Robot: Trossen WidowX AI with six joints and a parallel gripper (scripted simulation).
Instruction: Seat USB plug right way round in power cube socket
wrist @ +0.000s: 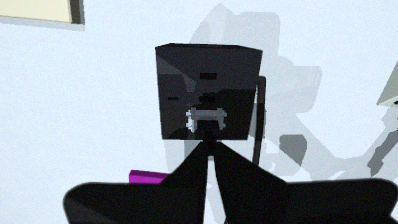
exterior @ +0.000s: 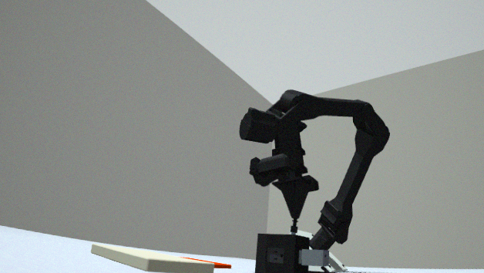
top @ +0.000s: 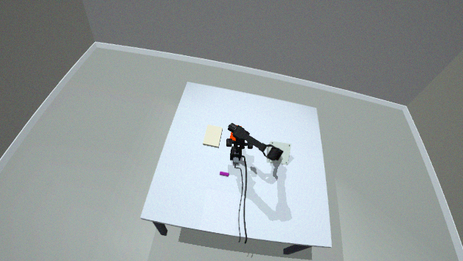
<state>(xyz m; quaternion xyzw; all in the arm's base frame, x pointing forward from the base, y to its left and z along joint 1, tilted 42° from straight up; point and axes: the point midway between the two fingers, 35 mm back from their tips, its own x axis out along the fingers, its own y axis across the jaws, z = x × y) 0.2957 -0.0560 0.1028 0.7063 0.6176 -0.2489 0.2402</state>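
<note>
The usb plug is 2 cm below my gripper tip. From my gripper tip the other things lie so: cream flat pad (17 cm ahead, 19 cm to the right, 10 cm below); purple block (9 cm ahead, 14 cm to the left, 10 cm below); orange flat card (2 cm behind, 24 cm to the right, 11 cm below).
</note>
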